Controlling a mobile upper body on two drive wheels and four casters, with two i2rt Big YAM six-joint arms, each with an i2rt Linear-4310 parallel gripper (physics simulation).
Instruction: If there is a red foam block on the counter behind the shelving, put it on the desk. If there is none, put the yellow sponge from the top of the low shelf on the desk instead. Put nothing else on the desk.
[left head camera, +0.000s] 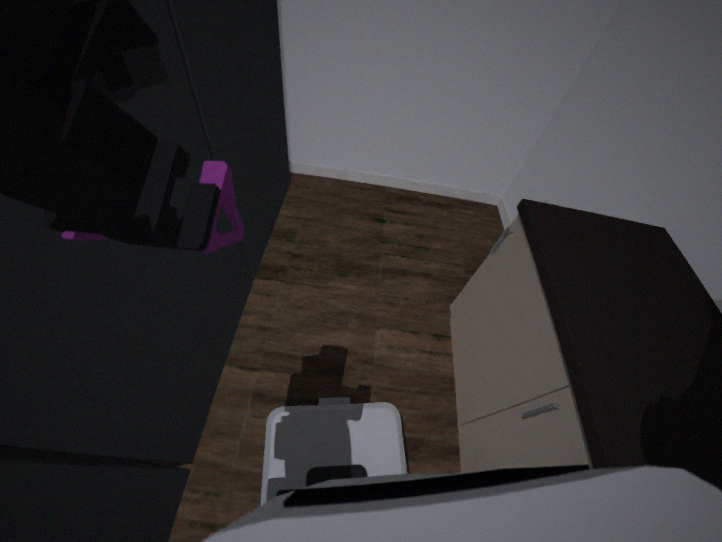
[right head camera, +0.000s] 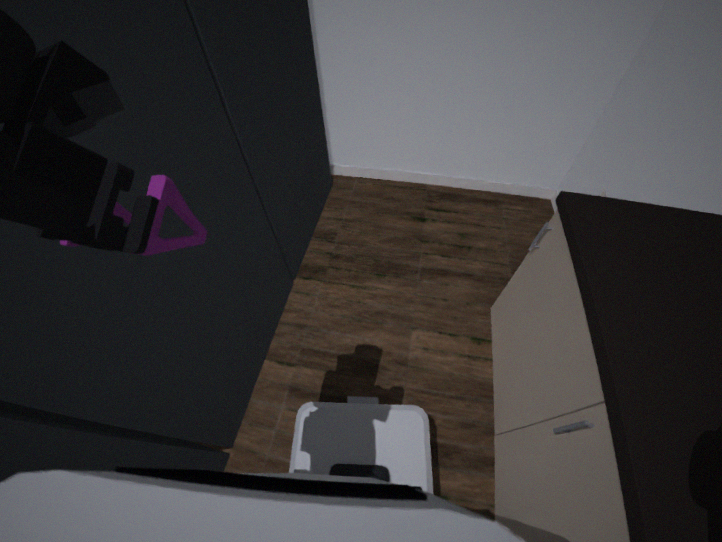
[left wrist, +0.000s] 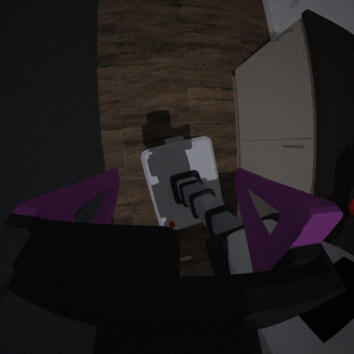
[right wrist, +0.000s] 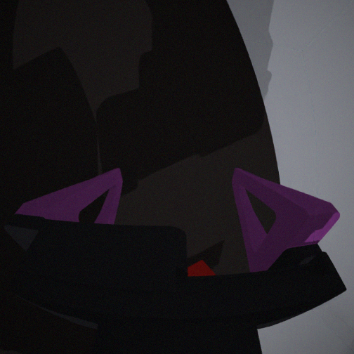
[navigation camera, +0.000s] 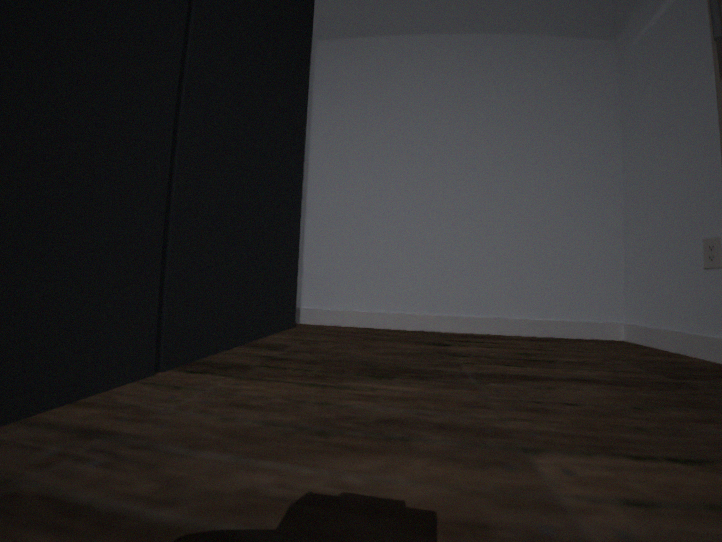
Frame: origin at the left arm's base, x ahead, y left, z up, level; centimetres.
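Seen in the pictures: left gripper, fingertip midpoint: (left head camera: 198, 230) (right head camera: 174, 235).
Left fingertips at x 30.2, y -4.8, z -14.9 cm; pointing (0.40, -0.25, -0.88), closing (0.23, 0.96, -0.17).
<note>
Offsets run from my left fingertips to a thing's middle. "*": to the spot under its first point. Level surfaces: height alone.
A red angular thing (left wrist: 352, 207) (right wrist: 201, 269) lies on the dark counter top {dz -35.1 cm} (left head camera: 612, 280) (right head camera: 641, 280) (left wrist: 330, 90) (right wrist: 165, 215). The right gripper's body partly hides it in the right wrist view, and the edge cuts it off in the left wrist view; whether it is foam is unclear. My right gripper (right wrist: 176, 174) is open and empty above the counter. My left gripper (left head camera: 151, 233) (right head camera: 134, 239) (left wrist: 176, 174) is open and empty, beside the dark panels and above the aisle. The yellow sponge and the desk do not show.
Tall dark panels {* dx +5.9, dy +38.7, dz -50.6 cm} (left head camera: 116, 350) (right head camera: 134, 350) (left wrist: 45, 100) (navigation camera: 233, 175) line the picture's left. Beige cabinet fronts {* dx +13.0, dy -75.3, dz -64.2 cm} (left head camera: 507, 338) (right head camera: 542, 350) (left wrist: 275, 105) stand below the counter at the right. My white base (left head camera: 379, 431) (right head camera: 402, 431) (left wrist: 202, 155) is between them. A white wall (navigation camera: 466, 175) closes the aisle ahead.
</note>
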